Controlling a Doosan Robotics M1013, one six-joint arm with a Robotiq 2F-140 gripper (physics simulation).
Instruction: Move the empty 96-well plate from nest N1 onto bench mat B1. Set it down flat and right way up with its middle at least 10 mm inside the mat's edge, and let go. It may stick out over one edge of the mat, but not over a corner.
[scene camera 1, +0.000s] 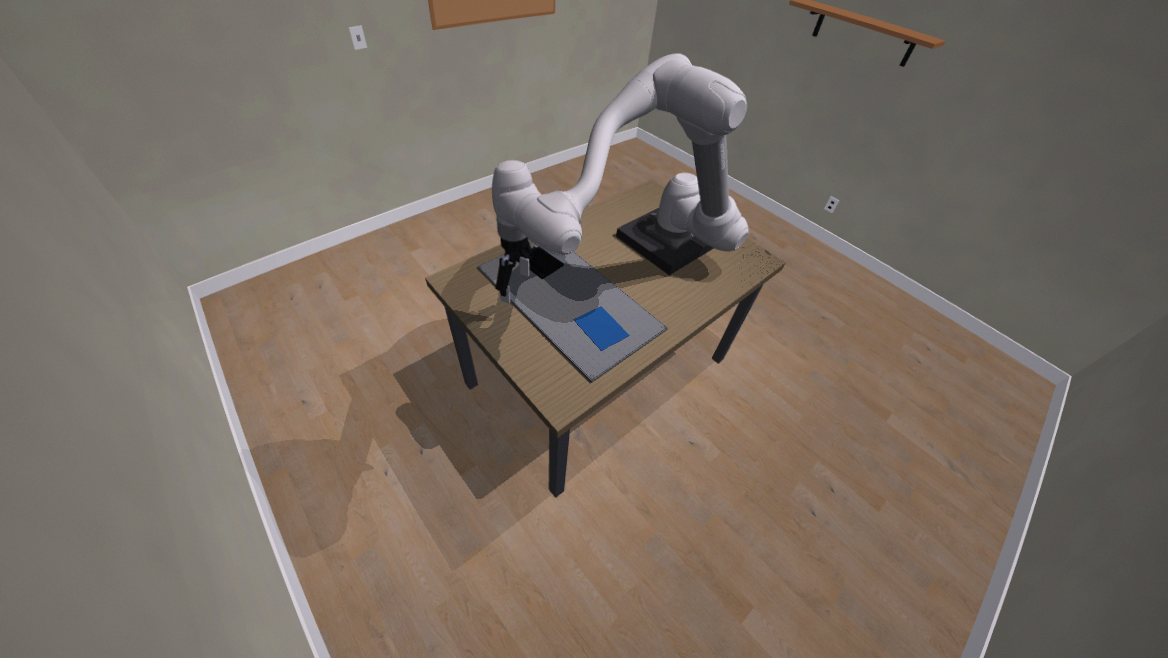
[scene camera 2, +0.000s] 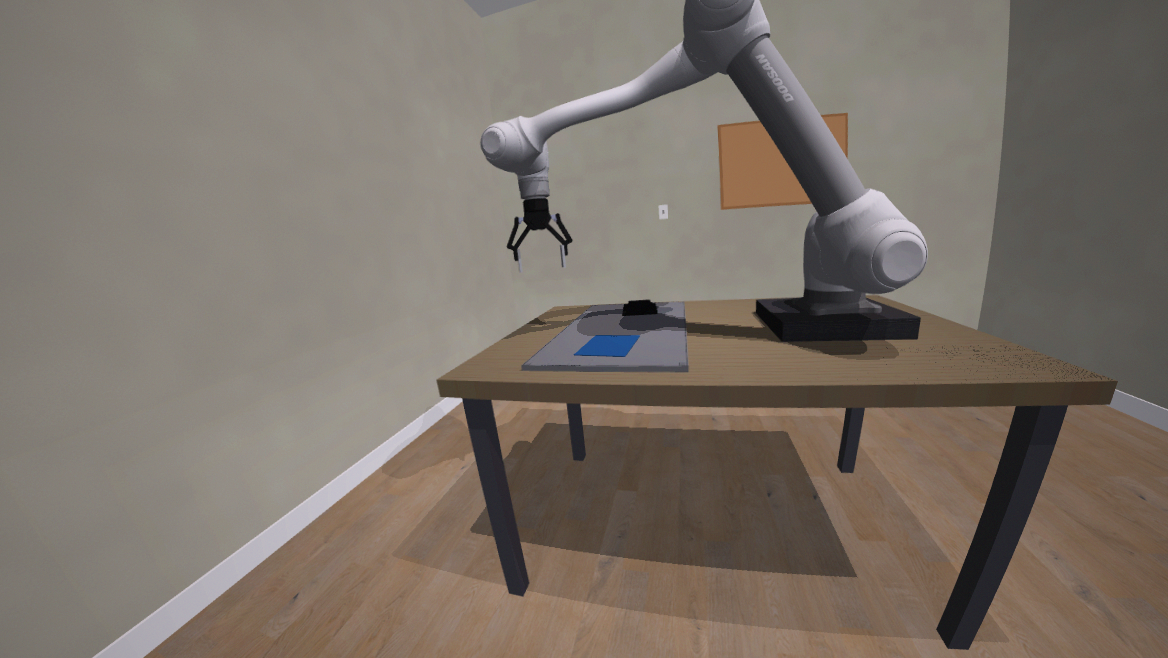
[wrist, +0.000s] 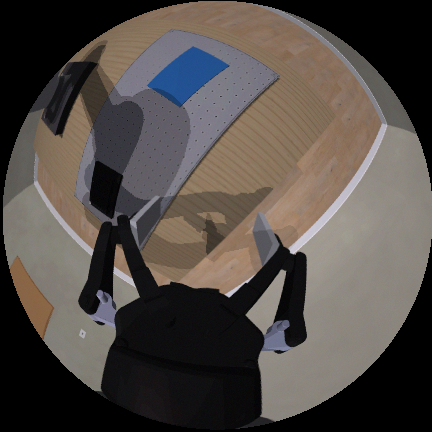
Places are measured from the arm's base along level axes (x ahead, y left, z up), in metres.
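Pixels of known places: gripper, fingertip midpoint: (scene camera 1: 515, 287) (scene camera 2: 542, 269) (wrist: 207, 213); arm's base at its link origin: (scene camera 1: 672, 232) (scene camera 2: 833, 307).
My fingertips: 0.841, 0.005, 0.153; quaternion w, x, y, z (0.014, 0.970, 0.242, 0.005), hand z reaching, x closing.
Ahead of a thing's pixels: the offset from my fingertips to its top centre, as dx, dy, dz. Level surfaces: height alone.
The plate @[-0.269, -0.227, -0.164] (scene camera 2: 639, 303) looks like a black block on the black nest N1 @[-0.269, -0.227, -0.175] (scene camera 2: 639, 311) at the far end of the grey board. In the wrist view, plate and nest form one dark block at the left, in shadow; their edges are hard to tell apart. In scene camera 1 the arm partly hides this block. Bench mat B1 @[dz -0.188] (scene camera 1: 601, 328) (scene camera 2: 607, 345) (wrist: 189, 76) is a flat blue rectangle near the board's other end. My gripper (scene camera 1: 514, 286) (scene camera 2: 541, 268) (wrist: 207, 213) is open and empty, pointing down, high above the table and to one side of the nest.
The grey perforated board @[dz -0.190] (scene camera 1: 637, 322) (scene camera 2: 666, 353) (wrist: 225, 95) lies on the wooden table (scene camera 1: 563, 400) (scene camera 2: 776, 392) (wrist: 295, 120). The arm's black base plate (scene camera 1: 671, 263) (scene camera 2: 850, 328) (wrist: 75, 100) stands on the table beyond the board's long side.
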